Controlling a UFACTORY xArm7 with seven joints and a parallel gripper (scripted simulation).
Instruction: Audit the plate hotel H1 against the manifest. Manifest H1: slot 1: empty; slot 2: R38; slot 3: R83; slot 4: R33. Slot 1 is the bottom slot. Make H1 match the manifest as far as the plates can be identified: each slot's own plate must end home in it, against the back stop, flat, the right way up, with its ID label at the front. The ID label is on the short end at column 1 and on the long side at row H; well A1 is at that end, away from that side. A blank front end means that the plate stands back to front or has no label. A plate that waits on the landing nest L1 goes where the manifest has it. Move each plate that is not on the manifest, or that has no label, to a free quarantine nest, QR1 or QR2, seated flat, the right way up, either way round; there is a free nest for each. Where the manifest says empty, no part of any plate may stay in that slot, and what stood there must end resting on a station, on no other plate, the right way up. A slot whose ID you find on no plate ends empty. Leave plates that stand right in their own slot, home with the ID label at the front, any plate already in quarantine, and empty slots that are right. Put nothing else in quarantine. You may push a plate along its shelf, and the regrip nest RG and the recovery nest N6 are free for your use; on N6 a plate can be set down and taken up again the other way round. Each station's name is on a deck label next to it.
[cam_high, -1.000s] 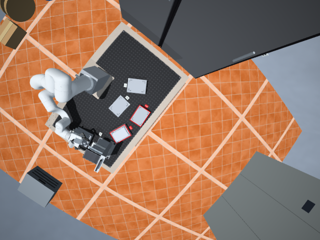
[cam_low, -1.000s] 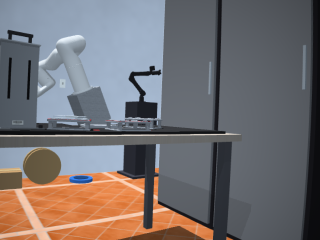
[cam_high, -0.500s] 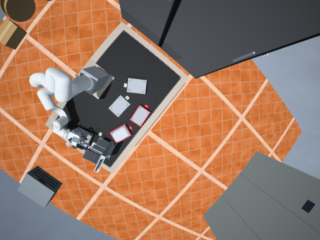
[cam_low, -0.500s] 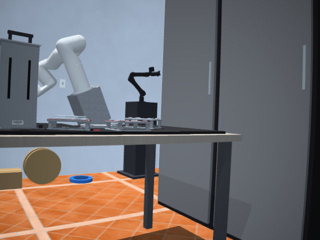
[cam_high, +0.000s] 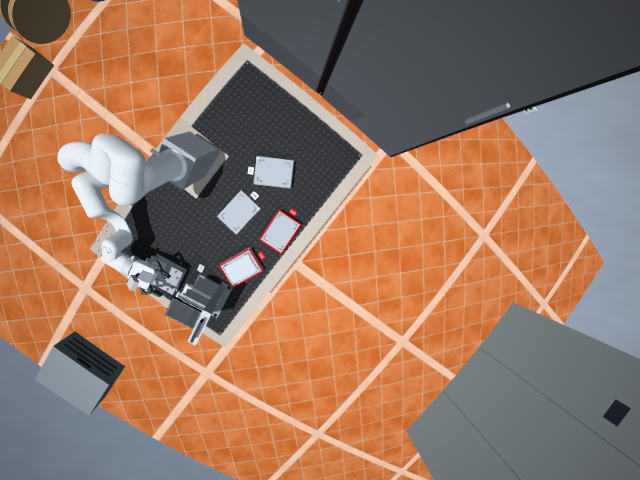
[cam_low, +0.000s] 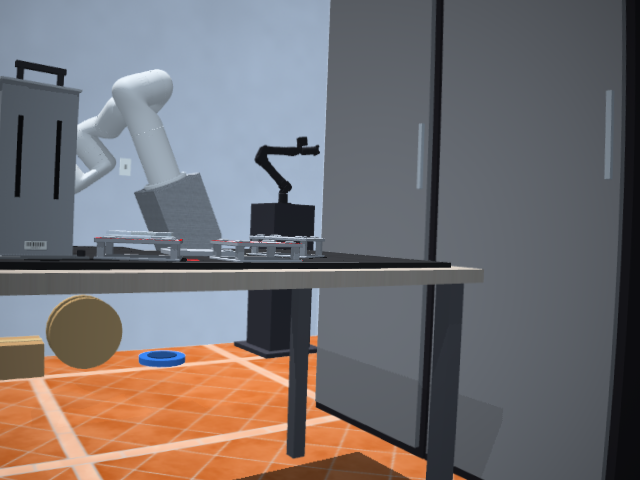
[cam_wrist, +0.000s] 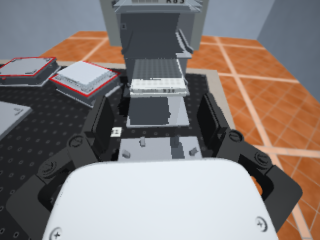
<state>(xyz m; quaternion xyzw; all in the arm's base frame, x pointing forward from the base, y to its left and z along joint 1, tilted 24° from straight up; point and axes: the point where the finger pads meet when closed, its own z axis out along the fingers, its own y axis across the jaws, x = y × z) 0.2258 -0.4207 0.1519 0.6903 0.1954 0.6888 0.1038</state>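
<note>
Now: the white well plate 140 mm ahead of my hand, 40 mm below it and 10 mm to the left of it. From my hand the other things lie so: RG label (150 mm below, 150 mm behind, 20 mm to the right); then plate labelled R83 (140 mm ahead, 70 mm above, 10 mm to the left); then black well plate (140 mm ahead, 120 mm above, 10 mm to the left).
</note>
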